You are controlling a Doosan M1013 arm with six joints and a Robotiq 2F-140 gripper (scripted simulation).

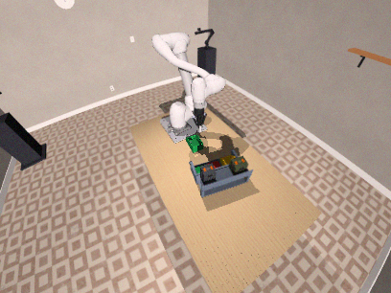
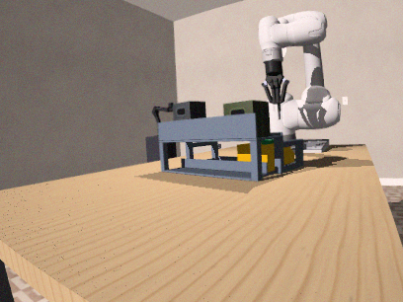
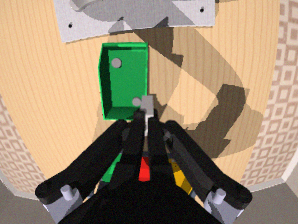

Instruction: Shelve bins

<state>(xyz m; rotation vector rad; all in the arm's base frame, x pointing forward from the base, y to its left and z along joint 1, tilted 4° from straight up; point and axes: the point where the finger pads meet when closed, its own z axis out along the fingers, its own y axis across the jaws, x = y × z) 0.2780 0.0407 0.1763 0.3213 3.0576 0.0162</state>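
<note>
Right now my hand is 150 mm above the green bin, 50 mm to the left of it and 20 mm past it. The rest, counted from my hand: dark box 380 mm ahead, 220 mm to the right, 30 mm below; yellow bin 360 mm ahead, 150 mm below, 30 mm to the left.
</note>
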